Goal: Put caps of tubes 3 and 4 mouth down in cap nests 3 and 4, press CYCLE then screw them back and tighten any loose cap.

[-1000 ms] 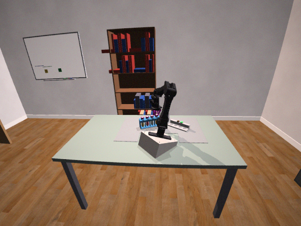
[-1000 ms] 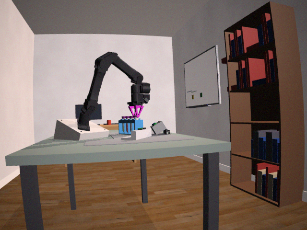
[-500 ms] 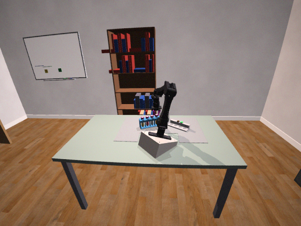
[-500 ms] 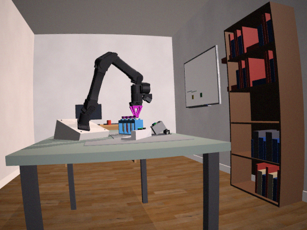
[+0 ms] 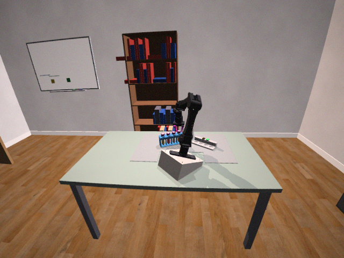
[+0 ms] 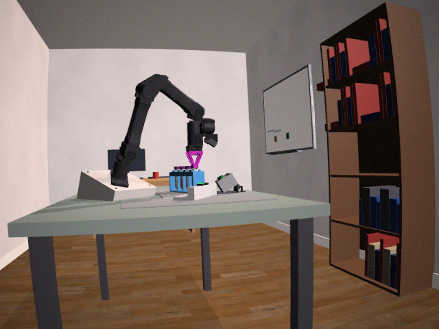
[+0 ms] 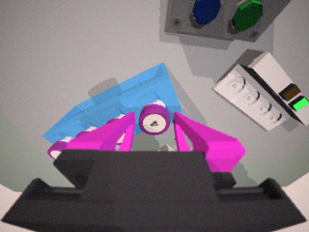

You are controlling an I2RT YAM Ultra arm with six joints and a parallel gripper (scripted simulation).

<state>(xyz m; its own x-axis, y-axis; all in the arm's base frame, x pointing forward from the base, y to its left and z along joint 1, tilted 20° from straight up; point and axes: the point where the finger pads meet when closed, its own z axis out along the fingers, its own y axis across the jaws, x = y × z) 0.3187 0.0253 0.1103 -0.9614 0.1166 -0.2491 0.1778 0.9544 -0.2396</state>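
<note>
Now: the purple cap right at my hand. The rest, counted from my hand: grey key desk: 100 mm ahead, 90 mm to the right, 60 mm below; blue cycle key: 90 mm ahead, 70 mm to the right, 50 mm below; green ready key: 110 mm to the right, 80 mm ahead, 50 mm below.
</note>
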